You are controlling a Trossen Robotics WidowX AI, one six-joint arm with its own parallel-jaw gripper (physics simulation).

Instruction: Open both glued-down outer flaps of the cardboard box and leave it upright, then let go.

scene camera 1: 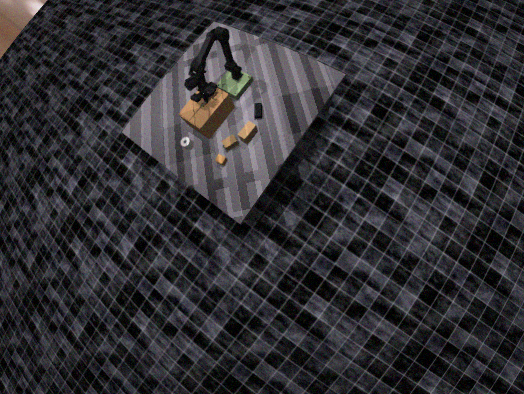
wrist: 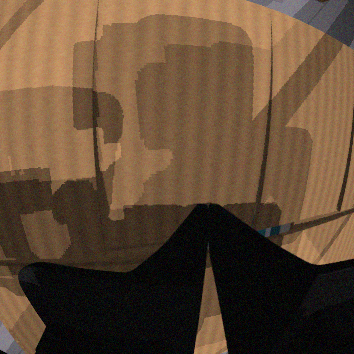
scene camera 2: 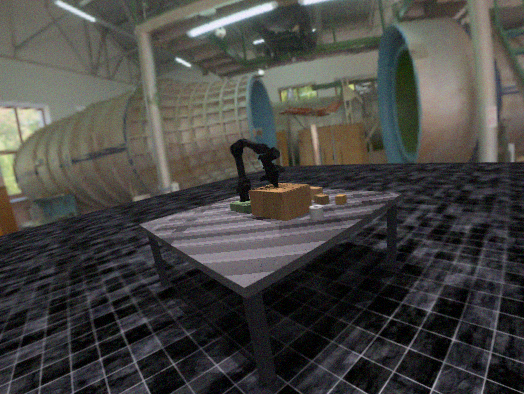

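Pixels of known places: gripper, fingertip midpoint: [scene camera 1: 207, 102] [wrist: 206, 212] [scene camera 2: 277, 187]; arm's base, link origin: [scene camera 1: 237, 76] [scene camera 2: 244, 200].
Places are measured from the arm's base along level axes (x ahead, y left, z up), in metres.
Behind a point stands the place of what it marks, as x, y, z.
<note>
The cardboard box [scene camera 1: 218, 120] @[0.365, 0.124, 0.003] [scene camera 2: 280, 203] @[0.475, -0.096, 0.044] [wrist: 205, 105] @[0.321, 0.075, 0.100] stands upright on the table, beside the green base. Its top looks closed and roughly flat. In the wrist view, thin dark curved lines run up the top surface, and a seam with a small blue-and-grey strip [wrist: 274, 230] @[0.377, 0.004, 0.087] runs partly behind the fingers. My gripper [scene camera 1: 205, 101] @[0.324, 0.029, 0.098] [scene camera 2: 276, 186] @[0.324, 0.029, 0.098] [wrist: 206, 212] @[0.324, 0.029, 0.098] is shut and empty, pointing down at the top of the box with its tips close to the seam. Whether the tips touch the cardboard cannot be told. The fingers and shadows hide part of the seam.
Three small cardboard-coloured blocks [scene camera 1: 247, 131] @[0.332, 0.364, 0.028] [scene camera 1: 229, 142] @[0.451, 0.295, -0.002] [scene camera 1: 221, 159] @[0.574, 0.324, -0.002] and a dark block [scene camera 1: 258, 110] @[0.149, 0.306, -0.020] lie on the striped table [scene camera 1: 295, 105] @[-0.036, 0.486, -0.052] [scene camera 2: 235, 247] @[0.562, -0.462, -0.052]. A white ring-shaped roll [scene camera 1: 185, 142] @[0.621, 0.009, -0.011] [scene camera 2: 317, 213] @[0.645, -0.005, -0.017] stands near the box. The green base [scene camera 1: 243, 86] @[0.053, 0.101, 0.000] [scene camera 2: 240, 206] @[0.082, -0.096, -0.011] is under the arm.
</note>
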